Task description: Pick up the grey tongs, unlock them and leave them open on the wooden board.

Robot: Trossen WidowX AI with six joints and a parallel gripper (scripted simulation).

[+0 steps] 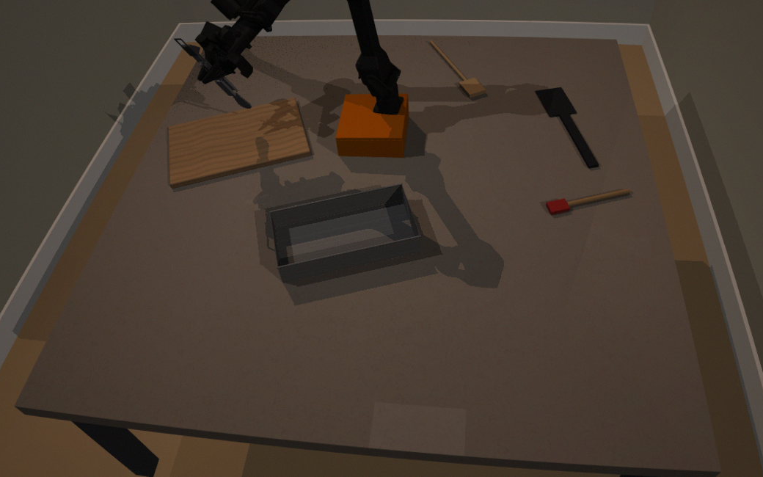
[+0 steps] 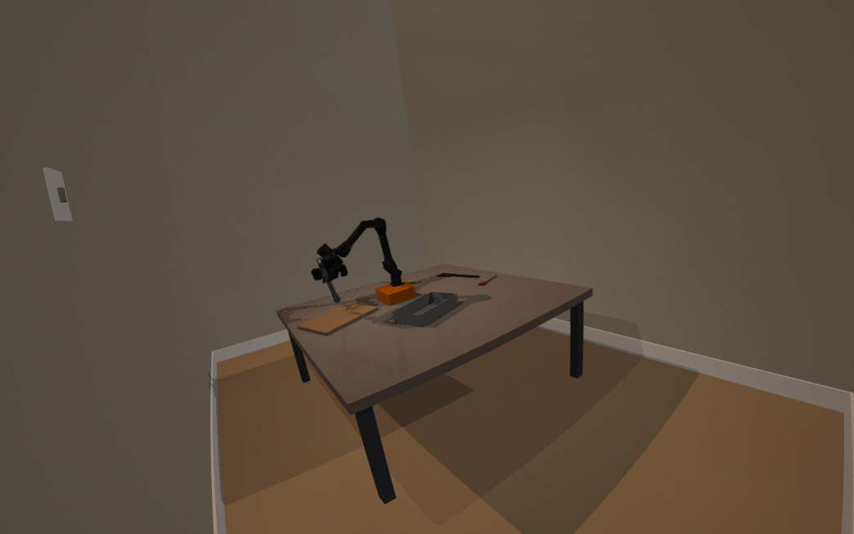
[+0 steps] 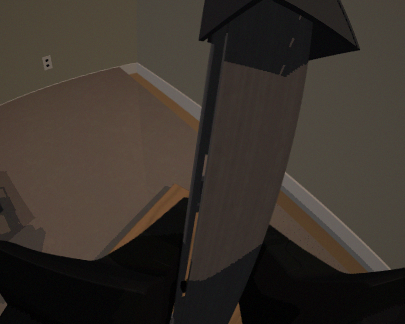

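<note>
Right now the wooden board is 20 mm behind my gripper tip, 30 mm to the left of it and 200 mm below it. The rest, counted from my gripper tip: red-headed spatula: 10 mm ahead, 910 mm to the left, 200 mm below; roasting tin: 230 mm ahead, 420 mm to the left, 180 mm below; black spatula: 280 mm behind, 860 mm to the left, 200 mm below.
</note>
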